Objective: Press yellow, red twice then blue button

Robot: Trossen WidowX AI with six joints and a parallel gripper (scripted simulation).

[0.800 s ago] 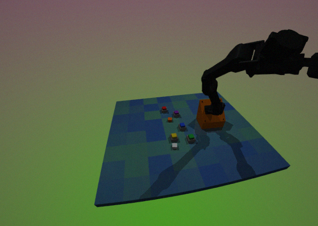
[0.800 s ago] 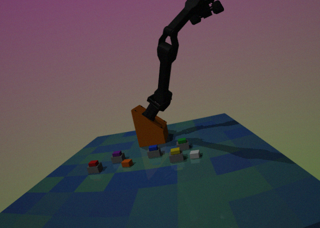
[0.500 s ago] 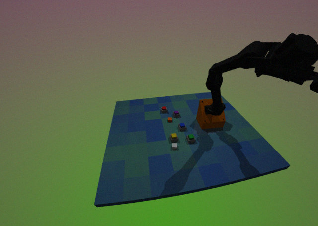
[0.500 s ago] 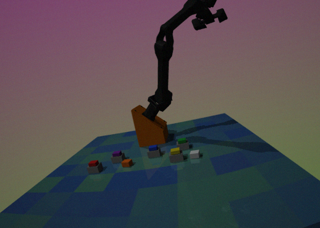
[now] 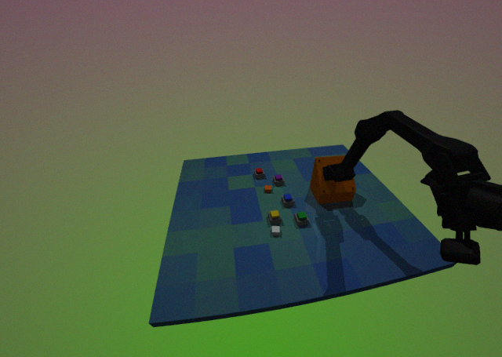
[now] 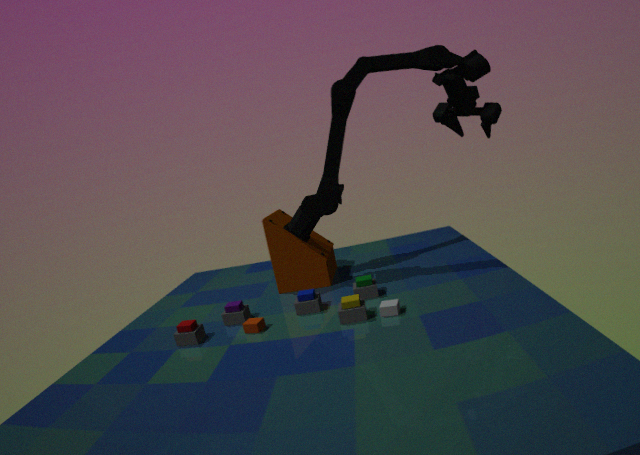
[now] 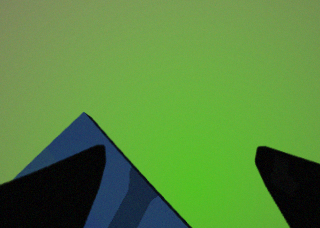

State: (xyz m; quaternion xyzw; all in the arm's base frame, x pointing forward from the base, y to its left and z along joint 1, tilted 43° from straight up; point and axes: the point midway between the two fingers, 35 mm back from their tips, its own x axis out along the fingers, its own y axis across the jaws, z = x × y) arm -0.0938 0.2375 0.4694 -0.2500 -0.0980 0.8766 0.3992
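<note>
Now: the yellow button 39 cm ahead of my gripper tip, 38 cm to the right of it and 25 cm below it. The rest, counted from my gripper tip: green button (36 cm to the right, 28 cm ahead, 25 cm below); blue button (47 cm to the right, 31 cm ahead, 25 cm below); grey block (40 cm ahead, 31 cm to the right, 27 cm below).
</note>
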